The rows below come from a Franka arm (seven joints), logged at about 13 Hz.
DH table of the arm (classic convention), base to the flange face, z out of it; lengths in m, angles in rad. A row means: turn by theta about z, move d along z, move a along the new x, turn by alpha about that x. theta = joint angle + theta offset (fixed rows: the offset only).
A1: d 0.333  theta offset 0  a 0  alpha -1.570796
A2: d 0  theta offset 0  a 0  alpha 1.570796
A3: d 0.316  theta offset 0  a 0.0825  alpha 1.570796
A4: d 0  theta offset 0  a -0.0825  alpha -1.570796
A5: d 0.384  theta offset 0  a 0  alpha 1.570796
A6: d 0  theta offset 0  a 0.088  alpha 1.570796
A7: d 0.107  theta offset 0  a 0  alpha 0
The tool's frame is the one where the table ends.
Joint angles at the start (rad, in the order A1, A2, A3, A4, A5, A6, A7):
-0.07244, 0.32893, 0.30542, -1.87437, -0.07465, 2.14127, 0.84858
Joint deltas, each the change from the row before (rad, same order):
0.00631, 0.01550, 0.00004, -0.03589, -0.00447, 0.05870, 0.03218
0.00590, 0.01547, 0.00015, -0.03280, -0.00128, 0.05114, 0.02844
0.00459, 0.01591, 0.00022, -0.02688, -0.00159, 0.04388, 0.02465
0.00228, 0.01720, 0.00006, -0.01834, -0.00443, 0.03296, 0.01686
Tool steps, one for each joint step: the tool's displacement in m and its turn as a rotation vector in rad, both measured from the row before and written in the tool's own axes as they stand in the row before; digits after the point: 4 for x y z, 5 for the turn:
-0.0051, -0.0015, 0.0203, 0.00791, 0.00314, 0.02139
-0.0058, -0.0005, 0.0192, 0.00632, -0.00208, 0.02000
-0.0050, 0.0002, 0.0172, 0.00482, -0.00320, 0.01772
-0.0031, 0.0009, 0.0150, 0.00079, -0.00381, 0.01108

